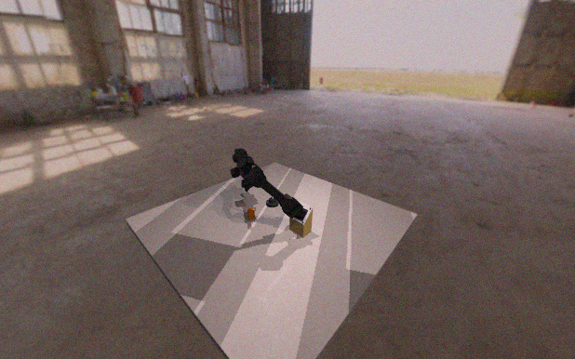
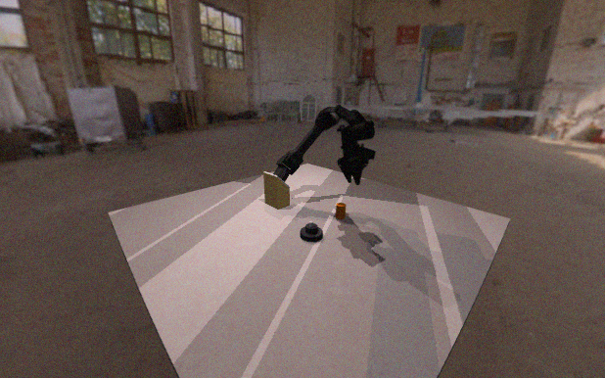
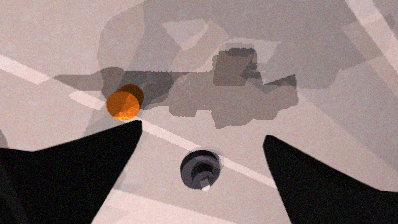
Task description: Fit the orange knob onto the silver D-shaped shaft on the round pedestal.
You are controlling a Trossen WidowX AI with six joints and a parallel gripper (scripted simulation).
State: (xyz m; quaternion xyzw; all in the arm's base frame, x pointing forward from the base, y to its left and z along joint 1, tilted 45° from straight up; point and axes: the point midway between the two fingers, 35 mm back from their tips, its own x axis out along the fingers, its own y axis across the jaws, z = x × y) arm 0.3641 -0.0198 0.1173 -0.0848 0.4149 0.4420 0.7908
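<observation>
Right now my gripper tip is 70 mm past the orange knob, 30 mm to the right of it and 140 mm above it. The rest, counted from my gripper tip: dark round pedestal: 60 mm behind, 170 mm to the right, 150 mm below.
</observation>
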